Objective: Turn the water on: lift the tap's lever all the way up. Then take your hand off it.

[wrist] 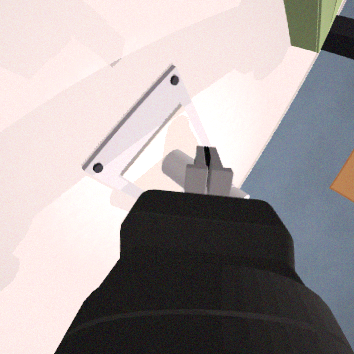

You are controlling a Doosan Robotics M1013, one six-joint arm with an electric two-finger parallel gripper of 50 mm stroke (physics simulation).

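Places are measured from the arm's base along level axes (x left, y ahead, z down), in millimetres.
Where they show: gripper, fingertip midpoint: (204,158).
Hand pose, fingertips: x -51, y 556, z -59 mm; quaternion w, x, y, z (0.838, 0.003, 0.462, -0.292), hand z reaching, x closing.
Observation:
Each offset is from my fingertips to the top centre of the thing. "pt": to the spot under its first point. Level surfaces: height alone.
A pale, flat fitting {dx +129, dy +20, dz +114 mm} (135,117) with two dark screw heads and thin side arms lies slantwise left of the centre in the wrist view. A short grey round bar {pt dx +105, dy +17, dz +90 mm} (175,162) shows beside my fingers, and a small pale end shows to their right. These look like parts of the tap; which part is the lever, and how high it stands, I cannot tell. My gripper (204,158) is shut with nothing between its fingers. Its fingers overlap the bar in the view; whether they touch it is unclear. The gripper's black body hides what lies below.
A broad white surface {dz +126 mm} (45,120) fills the left side. A green block (304,22) stands at the top right, near a black bar (342,39). A blue surface (295,125) lies beyond the white edge, with part of an orange-brown piece (346,180) at the right edge.

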